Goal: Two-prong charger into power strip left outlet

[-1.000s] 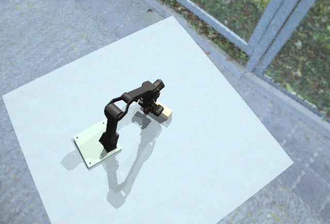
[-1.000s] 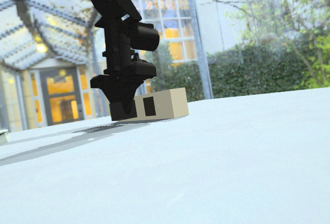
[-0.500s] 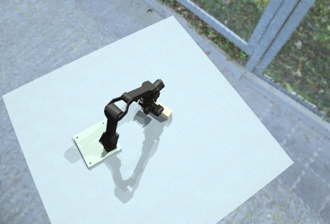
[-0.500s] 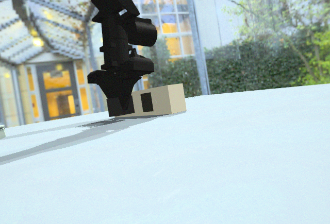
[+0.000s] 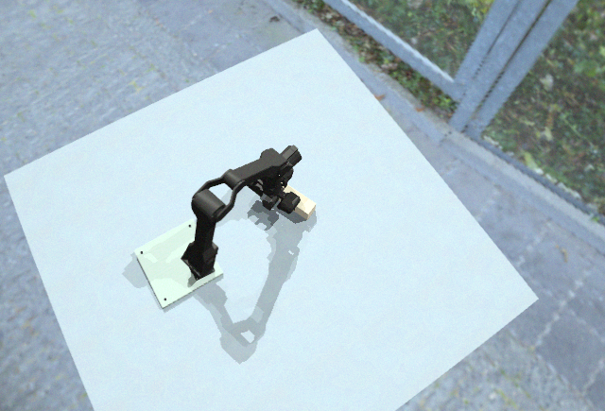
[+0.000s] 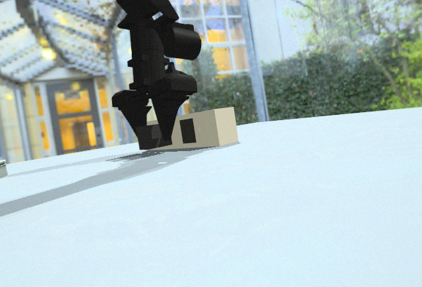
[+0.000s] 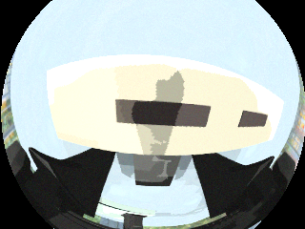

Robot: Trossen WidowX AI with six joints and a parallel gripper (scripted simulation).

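Now: gripper tip 1 cm short of the black charger, 1 cm to the right of it and 1 cm below it.
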